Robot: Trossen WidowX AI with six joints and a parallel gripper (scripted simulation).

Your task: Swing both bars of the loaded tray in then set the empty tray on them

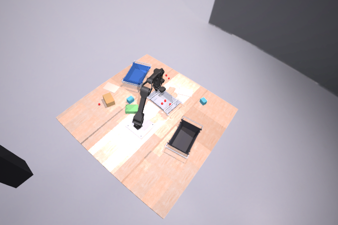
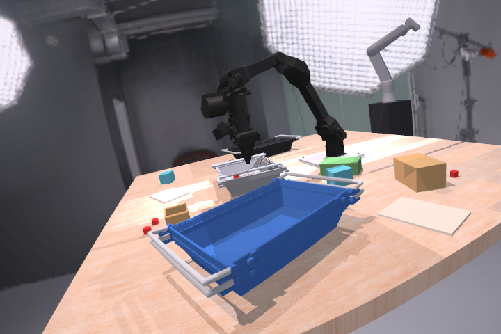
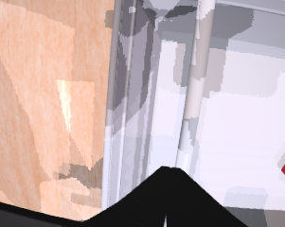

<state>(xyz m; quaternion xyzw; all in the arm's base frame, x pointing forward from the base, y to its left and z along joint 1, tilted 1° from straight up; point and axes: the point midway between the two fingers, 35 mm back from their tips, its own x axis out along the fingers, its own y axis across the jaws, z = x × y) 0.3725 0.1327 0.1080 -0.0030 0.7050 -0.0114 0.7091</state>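
Right now the black tray is 170 mm behind my gripper tip, 510 mm to the right of it and 40 mm below it. The rest, counted from my gripper tip: small box (220 mm ahead, 170 mm to the left, 70 mm below); red block (20 mm ahead, 170 mm to the right, 80 mm below); green block (290 mm behind, 40 mm to the left, 70 mm below).
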